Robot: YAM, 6 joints.
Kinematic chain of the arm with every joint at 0, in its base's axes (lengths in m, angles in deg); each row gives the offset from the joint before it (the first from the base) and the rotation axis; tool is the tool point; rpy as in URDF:
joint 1: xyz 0 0 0.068 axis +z
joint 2: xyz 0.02 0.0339 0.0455 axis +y
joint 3: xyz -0.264 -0.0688 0 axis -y
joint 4: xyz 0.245 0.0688 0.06 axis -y
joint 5: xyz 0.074 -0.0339 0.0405 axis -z
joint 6: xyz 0.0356 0 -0.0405 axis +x
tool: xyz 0 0 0 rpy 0 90 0
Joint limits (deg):
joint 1: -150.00..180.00
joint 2: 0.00..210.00
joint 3: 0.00..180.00
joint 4: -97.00..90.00
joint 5: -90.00..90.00
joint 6: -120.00..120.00
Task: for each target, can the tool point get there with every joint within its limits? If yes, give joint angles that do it. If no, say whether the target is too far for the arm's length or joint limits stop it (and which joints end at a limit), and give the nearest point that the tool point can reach.
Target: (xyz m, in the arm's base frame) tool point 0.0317 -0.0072 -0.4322
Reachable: no: joint limits stop it (at a limit: joint 2) | nearest point 0.0791 -0.0180 -0.3392 | short by 0.105 m
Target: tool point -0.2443 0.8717 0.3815
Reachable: no: too far | nearest point -0.1670 0.5960 0.2948 | short by 0.299 m
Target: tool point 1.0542 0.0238 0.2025
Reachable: no: too far | nearest point 0.6434 0.0145 0.1671 | short by 0.412 m
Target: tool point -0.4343 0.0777 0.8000
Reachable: no: too far | nearest point -0.3419 0.0612 0.6469 | short by 0.180 m
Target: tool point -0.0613 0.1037 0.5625
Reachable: yes | joints 105.36 59.90 77.51 63.95 -62.80 50.99
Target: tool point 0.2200 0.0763 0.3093
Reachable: yes | joints 27.41 62.79 36.85 35.46 70.68 63.81
